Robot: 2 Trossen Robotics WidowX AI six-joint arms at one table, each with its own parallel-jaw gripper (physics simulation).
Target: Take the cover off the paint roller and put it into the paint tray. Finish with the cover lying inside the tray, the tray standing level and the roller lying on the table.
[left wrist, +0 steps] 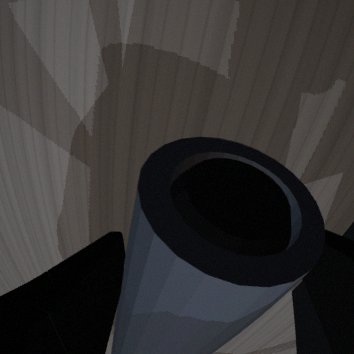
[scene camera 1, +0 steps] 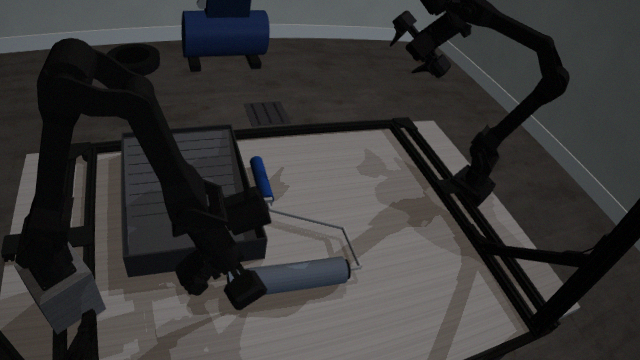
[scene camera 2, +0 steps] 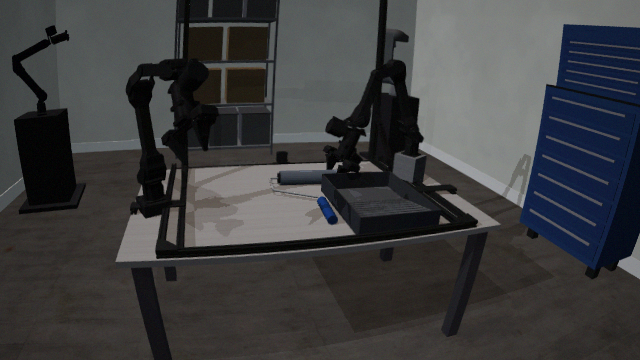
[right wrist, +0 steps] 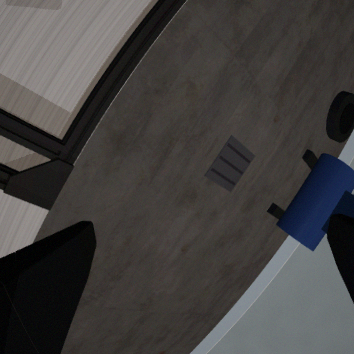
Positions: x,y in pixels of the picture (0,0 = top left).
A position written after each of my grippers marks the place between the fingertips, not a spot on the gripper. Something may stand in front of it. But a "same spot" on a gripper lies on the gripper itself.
Scene:
my left gripper: left wrist; scene camera 1 243,284; scene camera 2; not seen in the right wrist view (out of frame)
my right gripper: scene camera 1 401,58; scene camera 2; right wrist; not seen in the left wrist view (out of frame)
same spot on my right gripper: (right wrist: 50,274) = (scene camera 2: 184,152)
same spot on my left gripper: (left wrist: 77,298) = (scene camera 2: 333,166)

